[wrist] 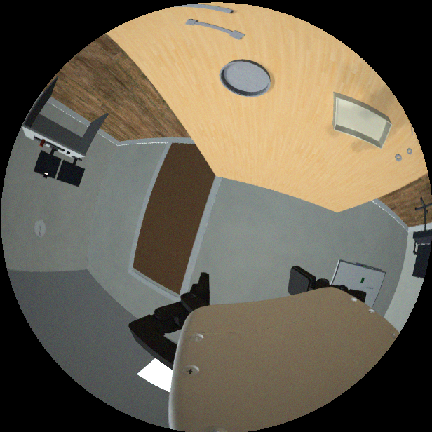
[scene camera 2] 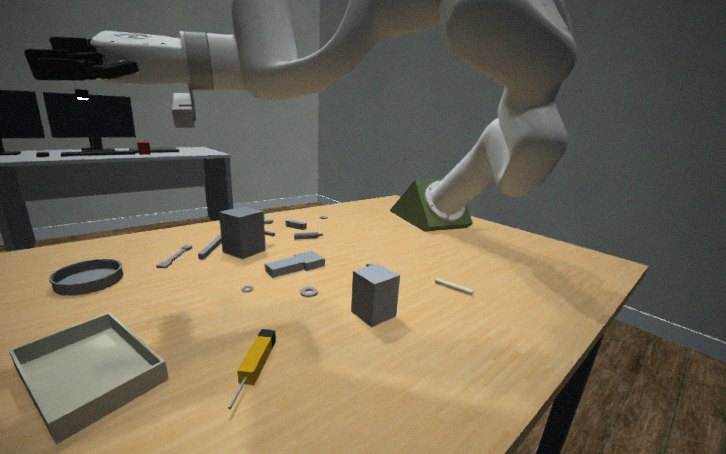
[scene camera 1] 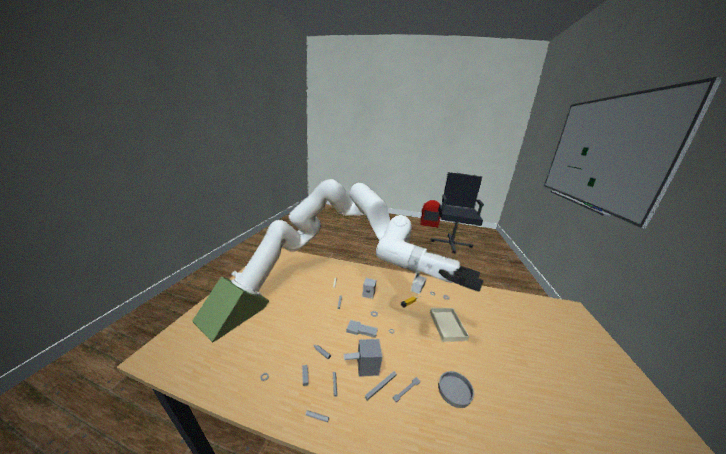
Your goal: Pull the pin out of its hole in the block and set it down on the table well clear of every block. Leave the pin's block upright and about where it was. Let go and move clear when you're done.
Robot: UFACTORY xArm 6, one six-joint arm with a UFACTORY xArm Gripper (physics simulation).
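Frame: origin at the arm's base, x ahead, y left, z up, level; centimetres.
Seen in the pictures: gripper, fingertip midpoint: (scene camera 2: 42, 56) (scene camera 1: 480, 281); arm's base at its link origin: (scene camera 2: 444, 201) (scene camera 1: 245, 288).
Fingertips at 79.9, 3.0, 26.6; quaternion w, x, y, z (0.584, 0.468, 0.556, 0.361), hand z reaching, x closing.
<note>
Pixels of each thing's top centre, then the offset from my fingertips to it, as dx, dy, dz.
- large grey block at its top centre: (scene camera 2: 241, 211) (scene camera 1: 370, 347) -25.3, -10.1, -25.3
- grey pin at its top centre: (scene camera 1: 355, 353) -29.2, -11.8, -27.8
- smaller grey block at its top centre: (scene camera 2: 376, 273) (scene camera 1: 370, 282) -35.8, +23.6, -27.3
- shallow tray at its top centre: (scene camera 2: 85, 355) (scene camera 1: 448, 321) -0.8, +17.8, -31.8
- round dish at its top centre: (scene camera 2: 87, 270) (scene camera 1: 456, 386) +1.7, -8.5, -32.3
- yellow screwdriver at its top centre: (scene camera 2: 251, 360) (scene camera 1: 412, 298) -16.5, +26.4, -32.5
- stepped grey piece at its top centre: (scene camera 2: 294, 260) (scene camera 1: 362, 327) -31.7, +2.8, -32.6
A large grey block (scene camera 1: 369, 357) (scene camera 2: 242, 231) stands upright on the table. A grey pin (scene camera 1: 351, 356) sticks out sideways from its left face in scene camera 1. A smaller grey block (scene camera 1: 369, 288) (scene camera 2: 374, 294) stands upright farther back in scene camera 1, with a dark hole in its front face; a small grey bit shows behind its top in scene camera 2, too small to identify. My gripper (scene camera 1: 476, 278) (scene camera 2: 40, 53) (wrist: 251, 283) is open and empty, stretched out roughly level high above the table, far from both blocks. Neither block shows in the wrist view.
A shallow tray (scene camera 1: 448, 324) (scene camera 2: 85, 374) (wrist: 361, 120) and a round dish (scene camera 1: 455, 389) (scene camera 2: 86, 276) (wrist: 245, 78) lie on the table. A yellow screwdriver (scene camera 1: 409, 301) (scene camera 2: 256, 356), a stepped grey piece (scene camera 1: 361, 328) (scene camera 2: 295, 263) and several loose bars and rings lie around the blocks.
</note>
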